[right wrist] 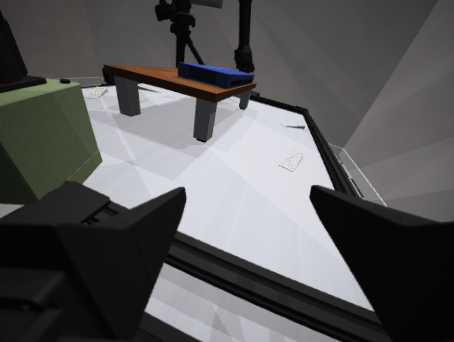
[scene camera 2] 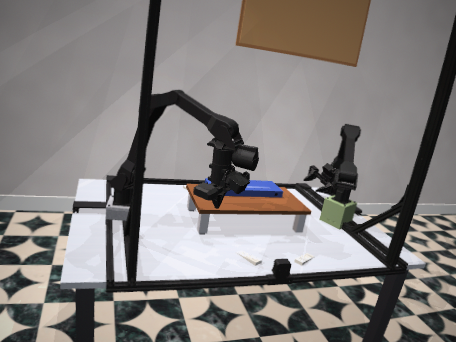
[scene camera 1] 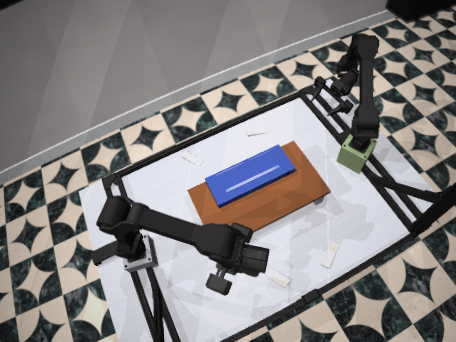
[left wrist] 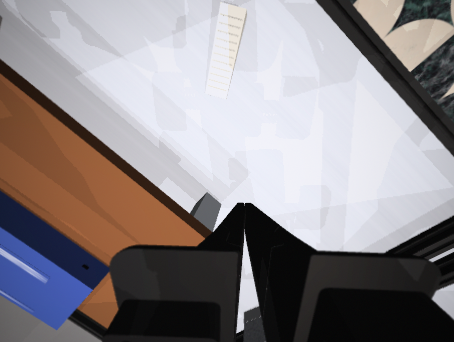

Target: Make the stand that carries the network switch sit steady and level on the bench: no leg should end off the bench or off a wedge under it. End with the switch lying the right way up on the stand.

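Frame: origin at the left arm's base, x ahead, y left, z up, level; metres.
Seen in the pictures: left gripper, fingertip midpoint: (right wrist: 181, 53) (scene camera 2: 216, 207) (left wrist: 243, 209); right gripper, fingertip midpoint: (right wrist: 247, 192) (scene camera 2: 309, 185) (scene camera 1: 319, 108); left arm's base, origin of the base link: (scene camera 2: 122, 202) (scene camera 1: 135, 251); right arm's base, origin of the base link: (scene camera 2: 341, 200) (scene camera 1: 359, 143).
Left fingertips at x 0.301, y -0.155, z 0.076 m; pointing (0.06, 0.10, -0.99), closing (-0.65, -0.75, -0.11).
Note:
Offsets run from my left fingertips to a thing's middle. Level surfaces: height alone.
The brown stand (scene camera 1: 312, 185) (scene camera 2: 260, 204) (left wrist: 100, 160) (right wrist: 145, 74) stands on grey legs; a dark sliver shows at the base of its nearest leg @(dz -0.095, dx +0.321, dy +0.334 m) (right wrist: 204, 120) in the right wrist view. Whether it is level is hard to tell. The blue switch @(dz -0.027, dx +0.142, dy +0.272 m) (scene camera 1: 250, 175) (scene camera 2: 260, 188) (left wrist: 40, 285) (right wrist: 215, 75) lies flat on top. White ridged wedges @(dz -0.138, dx +0.115, dy -0.053 m) (scene camera 1: 277, 276) @(dz -0.138, dx +0.309, dy -0.046 m) (scene camera 1: 330, 255) @(dz -0.138, dx -0.035, dy +0.487 m) (scene camera 1: 192, 158) @(dz -0.138, dx +0.255, dy +0.519 m) (scene camera 1: 257, 132) lie on the bench, apart from the stand. My left gripper (left wrist: 243, 209) (scene camera 2: 218, 204) is shut and empty by the stand's front left edge. My right gripper (right wrist: 247, 192) (scene camera 1: 320, 105) is open and empty, away from the stand.
The bench @(dz -0.141 m) (scene camera 1: 160, 195) (scene camera 2: 165, 250) has a black frame rail (scene camera 1: 210, 135) around it. A green block (scene camera 1: 356, 155) (scene camera 2: 337, 212) (right wrist: 45, 130) sits under the right arm. A small black block (scene camera 2: 281, 269) is on the front rail.

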